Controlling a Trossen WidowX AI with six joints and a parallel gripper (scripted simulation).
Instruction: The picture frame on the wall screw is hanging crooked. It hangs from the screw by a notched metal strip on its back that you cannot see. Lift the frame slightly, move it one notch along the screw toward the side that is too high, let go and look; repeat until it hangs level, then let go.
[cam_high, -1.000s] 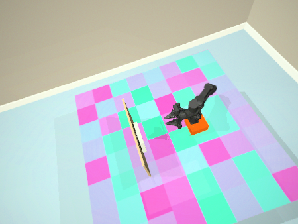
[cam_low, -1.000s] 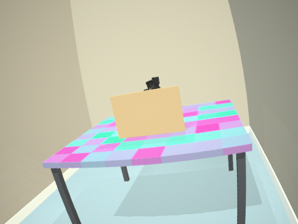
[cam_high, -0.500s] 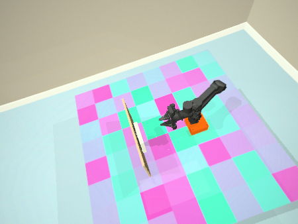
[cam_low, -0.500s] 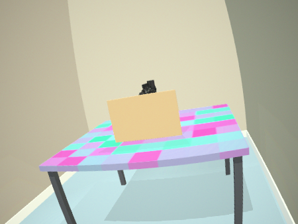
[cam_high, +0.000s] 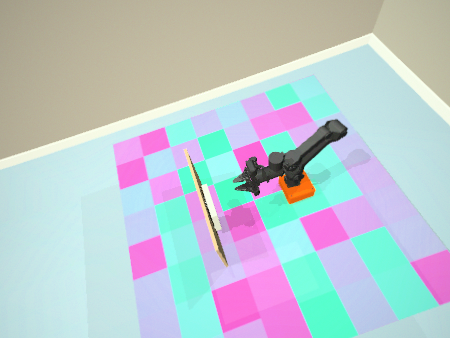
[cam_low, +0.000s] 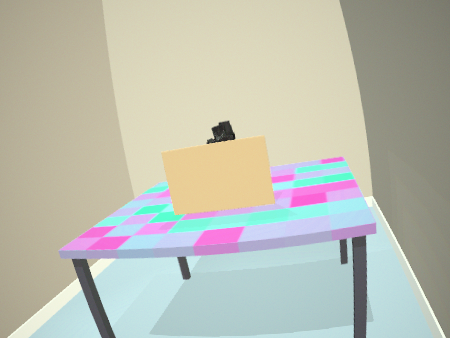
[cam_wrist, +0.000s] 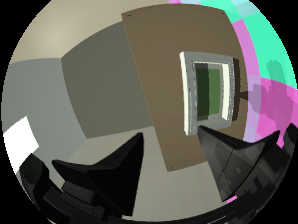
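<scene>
Right now my gripper tip is 130 mm short of the picture frame, 110 mm above it and 20 mm to the right of it. Also, from my gripper tip: tan wall panel: 140 mm ahead, 120 mm below, 20 mm to the left.
</scene>
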